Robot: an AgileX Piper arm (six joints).
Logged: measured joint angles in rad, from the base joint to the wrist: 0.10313 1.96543 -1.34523 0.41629 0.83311 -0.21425; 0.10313 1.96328 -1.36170 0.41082 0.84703 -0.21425; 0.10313 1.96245 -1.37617 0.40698 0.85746 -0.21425; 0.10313 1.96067 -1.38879 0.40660 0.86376 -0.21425; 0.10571 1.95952 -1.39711 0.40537 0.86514 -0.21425; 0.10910 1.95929 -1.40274 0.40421 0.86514 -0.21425; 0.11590 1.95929 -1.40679 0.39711 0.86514 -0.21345; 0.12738 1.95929 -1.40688 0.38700 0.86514 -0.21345; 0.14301 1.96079 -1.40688 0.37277 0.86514 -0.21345; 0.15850 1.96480 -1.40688 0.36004 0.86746 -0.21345; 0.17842 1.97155 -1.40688 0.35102 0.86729 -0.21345; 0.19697 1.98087 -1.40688 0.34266 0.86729 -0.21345; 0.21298 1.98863 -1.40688 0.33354 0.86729 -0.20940; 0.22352 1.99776 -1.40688 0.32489 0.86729 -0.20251
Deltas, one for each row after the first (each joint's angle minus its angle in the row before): 0.00000 -0.00215 -0.01647 -0.00547 0.01392 0.00000; 0.00000 -0.00083 -0.01447 -0.00384 0.01043 0.00000; 0.00000 -0.00178 -0.01262 -0.00038 0.00630 0.00000; 0.00258 -0.00115 -0.00832 -0.00123 0.00138 0.00000; 0.00339 -0.00023 -0.00563 -0.00116 0.00000 0.00000; 0.00680 0.00000 -0.00405 -0.00710 0.00000 0.00080; 0.01148 0.00000 -0.00009 -0.01011 0.00000 0.00000; 0.01563 0.00150 0.00000 -0.01423 0.00000 0.00000; 0.01549 0.00401 0.00000 -0.01273 0.00232 0.00000; 0.01992 0.00675 0.00000 -0.00902 -0.00017 0.00000; 0.01855 0.00932 0.00000 -0.00836 0.00000 0.00000; 0.01601 0.00776 0.00000 -0.00912 0.00000 0.00405; 0.01054 0.00913 0.00000 -0.00865 0.00000 0.00689
